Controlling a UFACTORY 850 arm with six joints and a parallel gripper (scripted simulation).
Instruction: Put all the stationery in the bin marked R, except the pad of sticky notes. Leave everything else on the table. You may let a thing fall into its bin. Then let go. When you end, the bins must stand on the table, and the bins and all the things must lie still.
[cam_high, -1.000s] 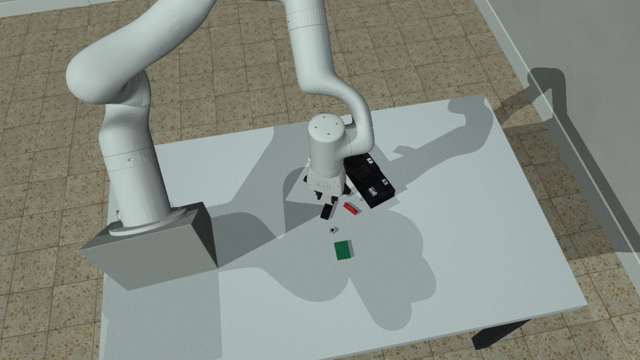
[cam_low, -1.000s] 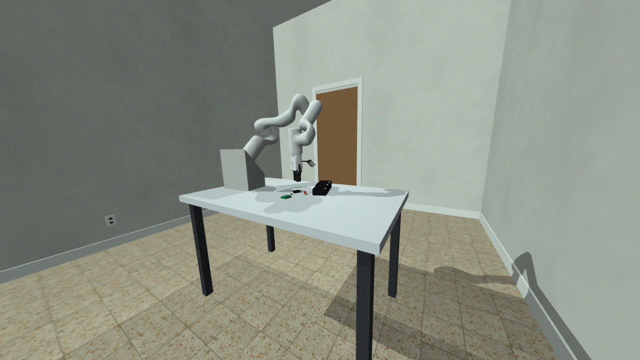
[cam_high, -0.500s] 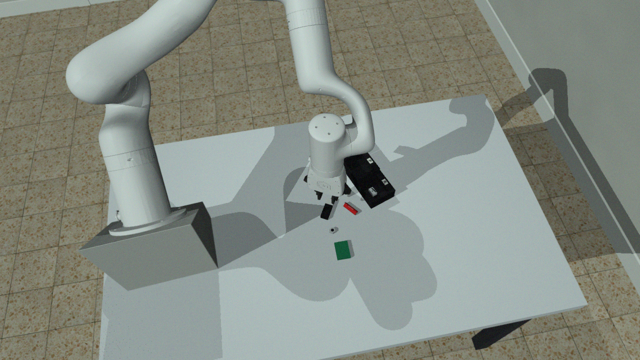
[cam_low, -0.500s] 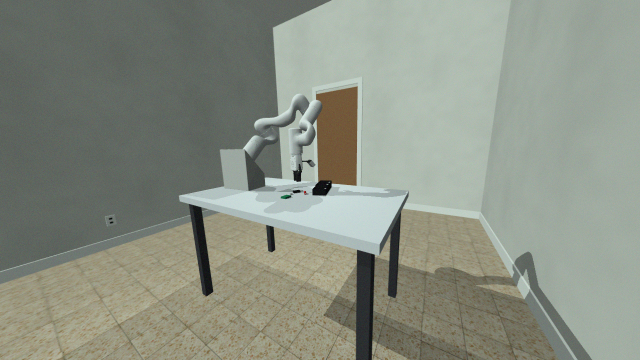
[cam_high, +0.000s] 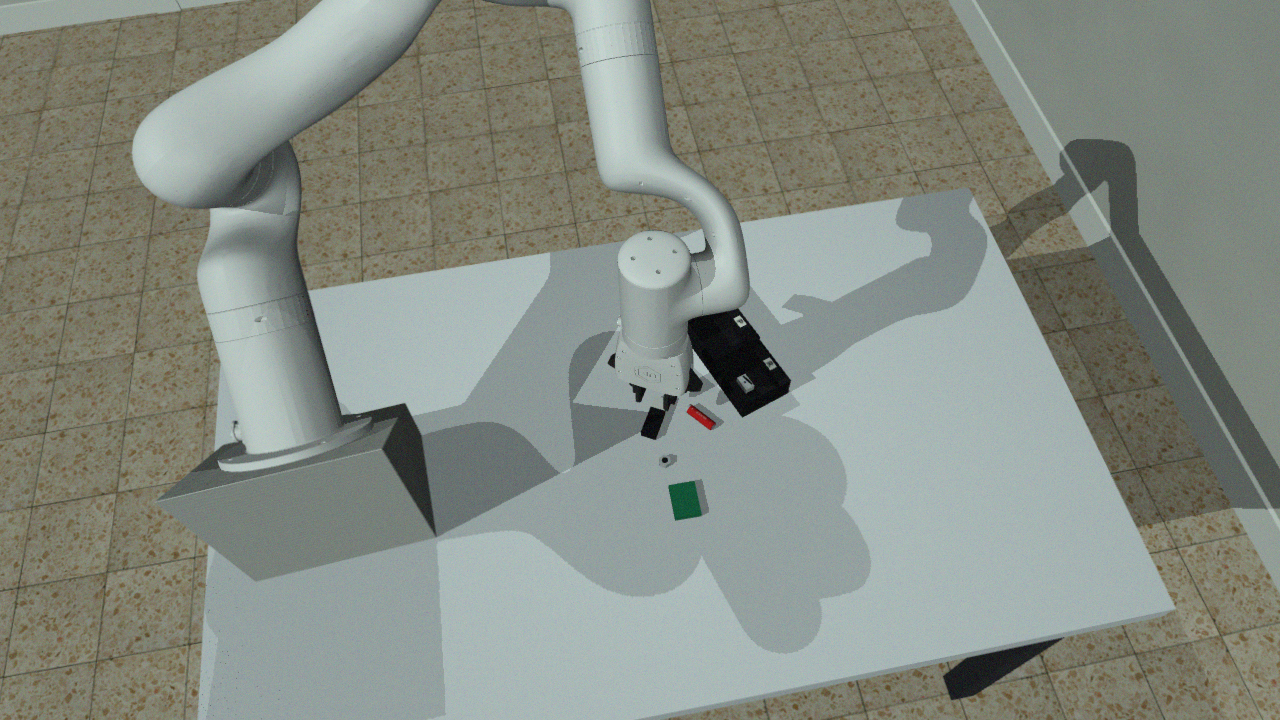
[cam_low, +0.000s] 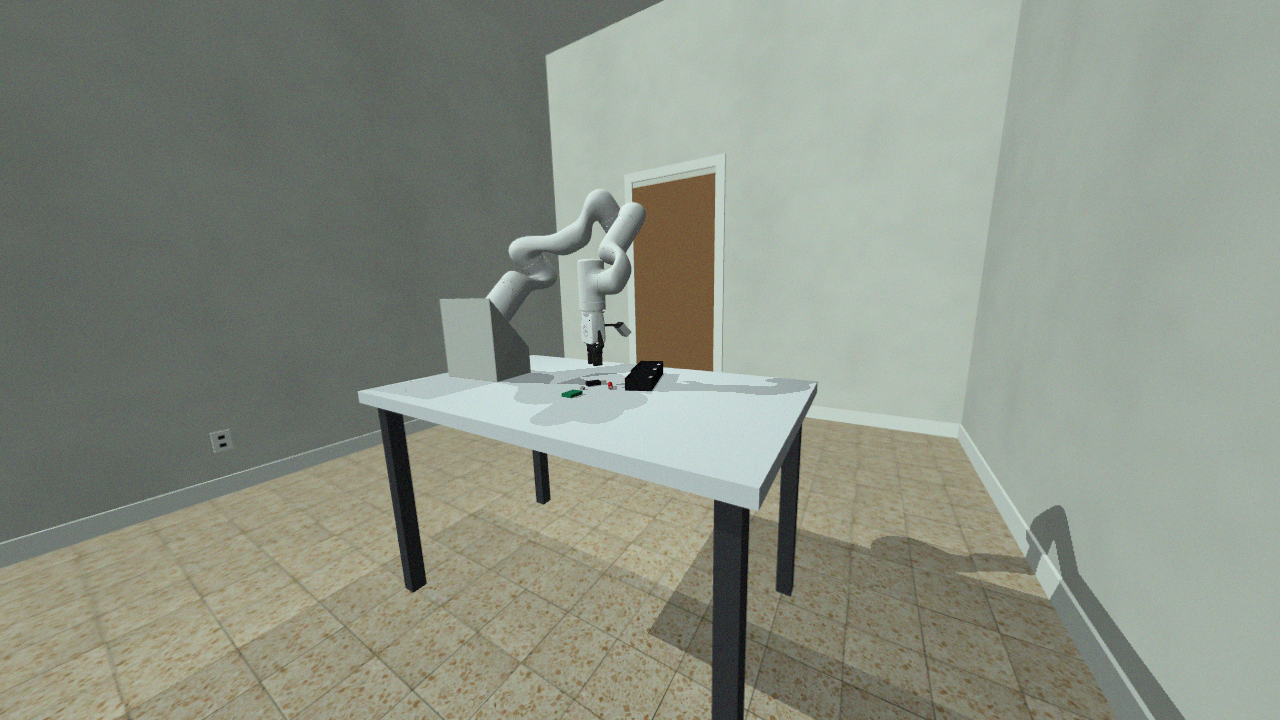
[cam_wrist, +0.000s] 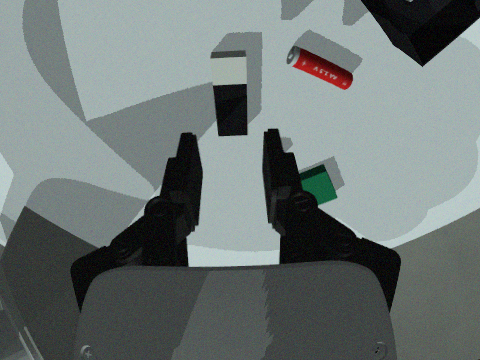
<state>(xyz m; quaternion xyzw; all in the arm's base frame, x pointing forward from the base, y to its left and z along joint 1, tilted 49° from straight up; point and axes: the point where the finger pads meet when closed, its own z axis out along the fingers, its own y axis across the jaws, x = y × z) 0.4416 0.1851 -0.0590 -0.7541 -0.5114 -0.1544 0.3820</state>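
My hand is 80 mm above the black-and-white block and 10 mm to the right of it. Also, from my hand: grey piece 80 mm below, 70 mm to the right, 10 mm ahead; then green pad 140 mm to the right, 80 mm below, 30 mm ahead; then red cylinder 80 mm below, 70 mm ahead, 10 mm to the right.
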